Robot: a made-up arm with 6 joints.
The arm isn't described. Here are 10 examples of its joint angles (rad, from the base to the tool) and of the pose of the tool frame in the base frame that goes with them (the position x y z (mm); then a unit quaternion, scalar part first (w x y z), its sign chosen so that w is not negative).
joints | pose
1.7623 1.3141 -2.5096 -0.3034 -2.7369 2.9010 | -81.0 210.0 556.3 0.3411 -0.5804 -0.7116 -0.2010
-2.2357 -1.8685 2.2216 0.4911 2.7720 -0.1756 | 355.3 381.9 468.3 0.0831 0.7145 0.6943 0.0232
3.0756 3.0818 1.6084 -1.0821 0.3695 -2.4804 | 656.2 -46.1 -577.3 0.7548 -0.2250 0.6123 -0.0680
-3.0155 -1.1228 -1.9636 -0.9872 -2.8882 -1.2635 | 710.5 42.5 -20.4 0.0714 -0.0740 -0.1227 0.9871
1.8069 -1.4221 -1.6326 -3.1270 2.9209 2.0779 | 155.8 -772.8 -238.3 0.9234 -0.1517 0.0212 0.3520
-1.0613 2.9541 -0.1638 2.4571 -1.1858 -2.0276 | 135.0 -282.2 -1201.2 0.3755 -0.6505 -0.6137 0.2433
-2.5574 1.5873 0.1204 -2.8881 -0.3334 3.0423 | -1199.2 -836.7 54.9 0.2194 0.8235 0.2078 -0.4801
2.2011 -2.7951 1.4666 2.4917 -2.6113 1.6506 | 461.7 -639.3 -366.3 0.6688 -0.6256 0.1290 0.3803
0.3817 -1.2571 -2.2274 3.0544 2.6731 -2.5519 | -485.2 -159.3 -77.9 0.8631 -0.0106 0.0641 0.5009
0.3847 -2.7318 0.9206 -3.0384 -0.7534 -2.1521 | -927.4 -337.1 -621.6 0.6573 -0.1973 -0.4663 0.5582
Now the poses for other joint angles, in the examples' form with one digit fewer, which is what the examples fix.
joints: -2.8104 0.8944 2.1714 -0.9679 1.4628 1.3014
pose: -579 -158 35 0.634 -0.758 0.022 -0.152
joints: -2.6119 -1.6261 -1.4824 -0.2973 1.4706 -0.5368
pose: 751 434 -483 0.095 -0.565 -0.463 -0.676
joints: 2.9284 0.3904 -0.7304 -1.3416 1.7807 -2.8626
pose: -94 72 1479 0.598 -0.652 -0.369 -0.284
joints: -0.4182 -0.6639 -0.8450 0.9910 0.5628 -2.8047
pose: -1039 535 862 0.210 0.222 -0.528 -0.792
